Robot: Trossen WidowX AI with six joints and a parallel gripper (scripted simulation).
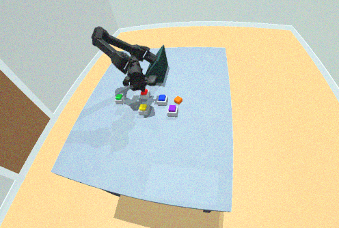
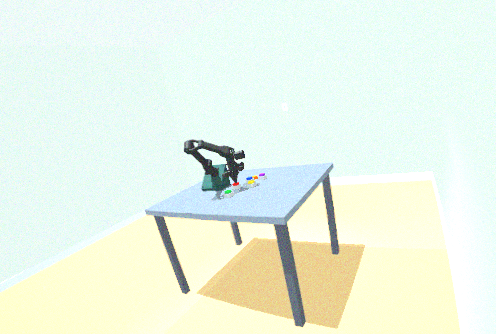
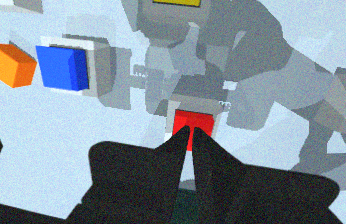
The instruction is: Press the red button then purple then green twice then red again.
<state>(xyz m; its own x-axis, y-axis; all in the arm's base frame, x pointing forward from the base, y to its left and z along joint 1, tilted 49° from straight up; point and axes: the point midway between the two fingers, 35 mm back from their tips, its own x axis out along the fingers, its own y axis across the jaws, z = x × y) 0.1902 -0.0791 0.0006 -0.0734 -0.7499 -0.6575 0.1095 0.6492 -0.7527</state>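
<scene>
Right now the purple button is 170 mm to the left of my gripper tip, 120 mm ahead of it and 10 mm below it. From my gripper tip the other things lie so: red button 10 mm below; yellow button 110 mm ahead, 10 mm to the left, 10 mm below; blue button 110 mm to the left, 50 mm ahead, 10 mm below.
</scene>
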